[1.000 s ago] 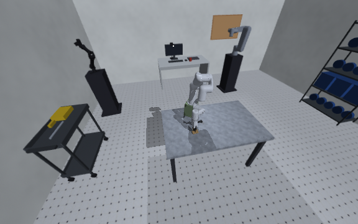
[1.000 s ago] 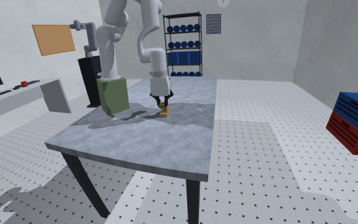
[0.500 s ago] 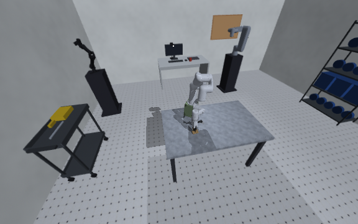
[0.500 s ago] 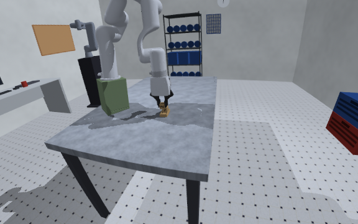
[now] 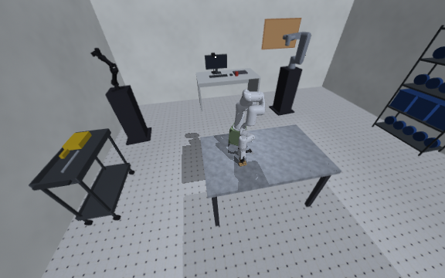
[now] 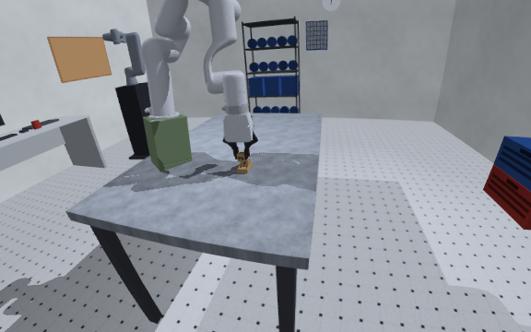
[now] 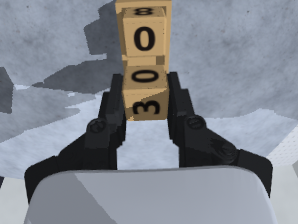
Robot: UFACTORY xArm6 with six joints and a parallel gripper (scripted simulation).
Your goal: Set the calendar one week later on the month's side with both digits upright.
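My gripper is now 2 cm to the right of the tray and 6 cm above it.
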